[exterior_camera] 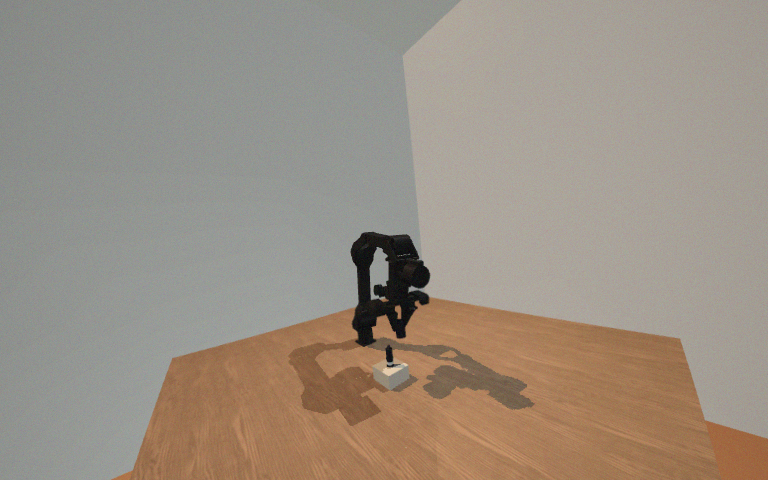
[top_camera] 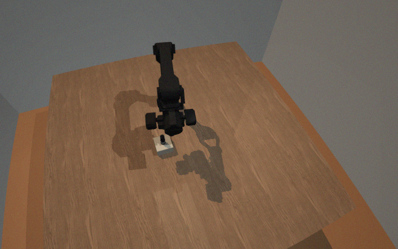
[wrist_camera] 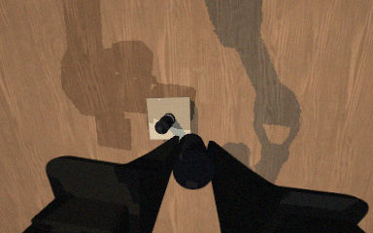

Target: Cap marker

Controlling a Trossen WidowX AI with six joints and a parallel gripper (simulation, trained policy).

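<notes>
Now: gripper tip 11 cm above the white holder block and 4 cm to the left of it. Round my gripper tip: black cap (1 cm ahead, 1 cm above).
</notes>
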